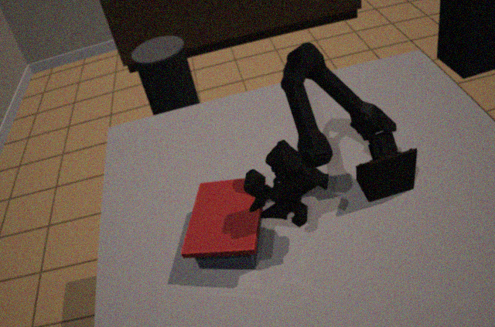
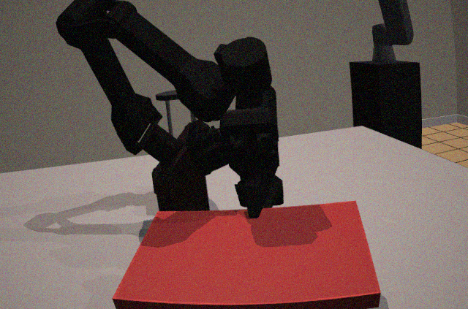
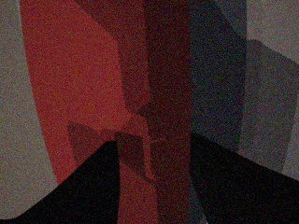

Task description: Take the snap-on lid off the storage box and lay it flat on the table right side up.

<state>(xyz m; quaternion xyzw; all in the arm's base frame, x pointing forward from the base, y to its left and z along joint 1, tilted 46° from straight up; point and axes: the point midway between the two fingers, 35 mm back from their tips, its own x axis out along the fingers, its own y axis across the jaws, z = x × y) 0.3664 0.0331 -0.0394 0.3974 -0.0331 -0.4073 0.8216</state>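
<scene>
Right now the lid is 70 mm ahead of my gripper tip and 30 mm to the right of it. From my gripper tip the other things lie so: storage box: 70 mm ahead, 30 mm to the right, 50 mm below.
</scene>
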